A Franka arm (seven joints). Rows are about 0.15 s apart.
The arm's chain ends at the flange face. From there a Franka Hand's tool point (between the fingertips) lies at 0.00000 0.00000 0.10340 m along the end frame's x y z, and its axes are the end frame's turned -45 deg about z.
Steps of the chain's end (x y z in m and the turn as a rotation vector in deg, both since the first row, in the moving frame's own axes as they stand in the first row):
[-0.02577, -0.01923, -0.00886, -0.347, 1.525, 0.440]
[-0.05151, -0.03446, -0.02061, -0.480, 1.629, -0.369]
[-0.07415, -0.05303, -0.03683, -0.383, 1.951, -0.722]
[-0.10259, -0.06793, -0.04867, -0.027, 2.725, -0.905]
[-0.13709, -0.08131, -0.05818, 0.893, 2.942, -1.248]
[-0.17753, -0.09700, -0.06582, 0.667, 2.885, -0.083]
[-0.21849, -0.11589, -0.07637, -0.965, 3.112, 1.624]
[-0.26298, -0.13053, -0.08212, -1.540, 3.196, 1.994]
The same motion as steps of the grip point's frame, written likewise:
[-0.00313, -0.02943, -0.00890, -1.324, 0.833, 0.440]
[-0.01058, -0.05810, -0.02066, -1.491, 0.812, -0.369]
[-0.01291, -0.08696, -0.03689, -1.650, 1.109, -0.722]
[-0.02104, -0.11709, -0.04879, -1.946, 1.908, -0.905]
[-0.03452, -0.15187, -0.05833, -1.449, 2.712, -1.248]
[-0.05241, -0.19130, -0.06596, -1.568, 2.512, -0.083]
[-0.06988, -0.23120, -0.07654, -2.883, 1.518, 1.624]
[-0.09165, -0.27218, -0.08232, -3.349, 1.171, 1.994]

